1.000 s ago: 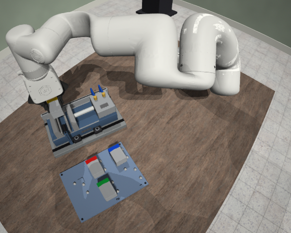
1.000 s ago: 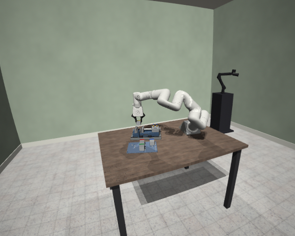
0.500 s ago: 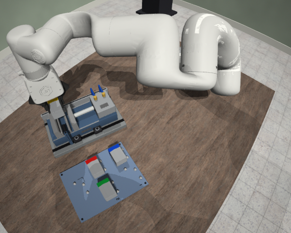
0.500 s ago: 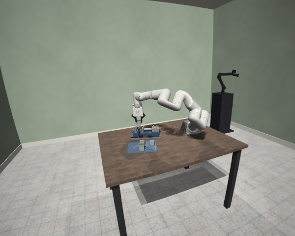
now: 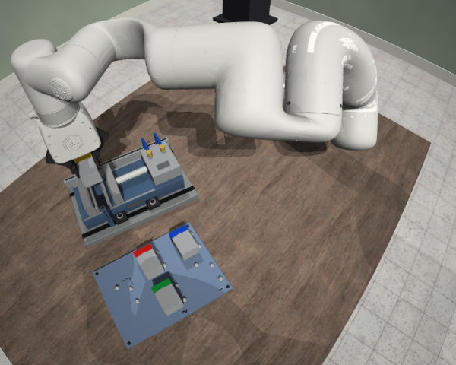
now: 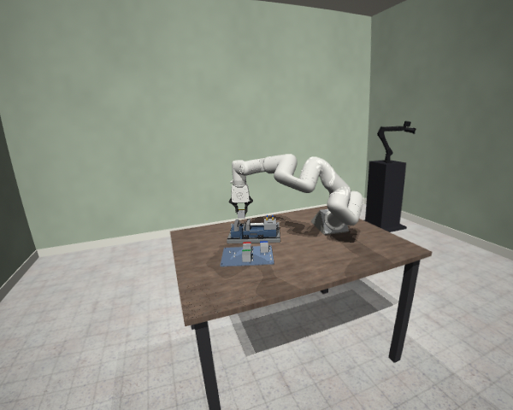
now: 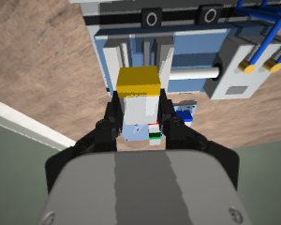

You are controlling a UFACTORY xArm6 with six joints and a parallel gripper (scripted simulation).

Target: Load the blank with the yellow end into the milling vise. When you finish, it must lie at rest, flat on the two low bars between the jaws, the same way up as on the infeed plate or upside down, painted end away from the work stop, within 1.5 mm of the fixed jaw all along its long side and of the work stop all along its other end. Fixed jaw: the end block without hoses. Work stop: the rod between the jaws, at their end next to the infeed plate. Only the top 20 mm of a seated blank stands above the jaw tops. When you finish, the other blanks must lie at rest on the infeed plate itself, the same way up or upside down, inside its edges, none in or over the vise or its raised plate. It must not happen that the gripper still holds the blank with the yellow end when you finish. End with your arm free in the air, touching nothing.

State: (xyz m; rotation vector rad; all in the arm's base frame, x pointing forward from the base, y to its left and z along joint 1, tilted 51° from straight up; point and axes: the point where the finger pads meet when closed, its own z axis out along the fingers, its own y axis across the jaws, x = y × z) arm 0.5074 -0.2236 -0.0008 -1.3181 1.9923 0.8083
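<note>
The black work stop lies 20 mm ahead of my hand, 50 mm to the left of it and 80 mm below it. Also, from my hand: screw rod (80 mm behind, 40 mm to the left, 90 mm below); vise (60 mm behind, 30 mm to the left, 130 mm below); yellow-ended blank (20 mm below).
</note>
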